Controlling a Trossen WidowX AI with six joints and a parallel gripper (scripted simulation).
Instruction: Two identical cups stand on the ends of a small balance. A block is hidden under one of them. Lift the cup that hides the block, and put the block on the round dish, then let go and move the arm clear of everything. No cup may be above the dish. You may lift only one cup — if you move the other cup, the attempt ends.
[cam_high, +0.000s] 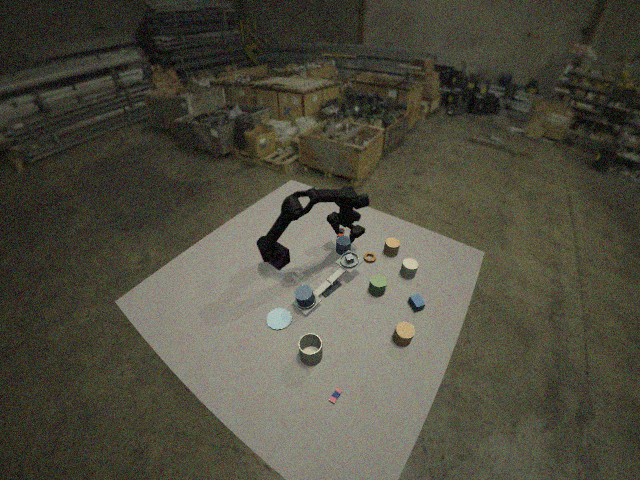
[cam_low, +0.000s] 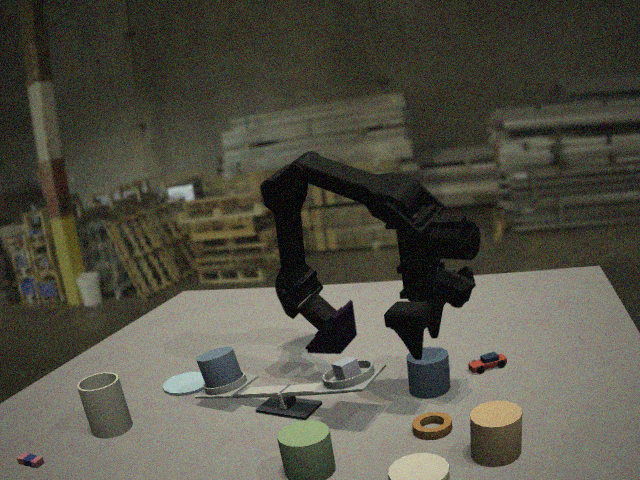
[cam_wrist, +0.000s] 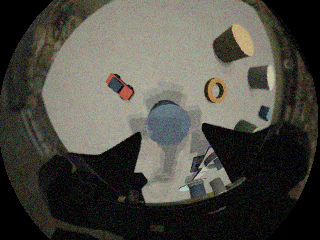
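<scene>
My gripper tip is now 480 mm to the left of the pale blue round dish and 80 mm above it. Also, from my gripper tip: red toy car (80 mm behind, 100 mm to the left, 70 mm below); small balance (80 mm ahead, 230 mm to the right, 60 mm below); green cylinder (230 mm ahead, 130 mm to the right, 40 mm below).
</scene>
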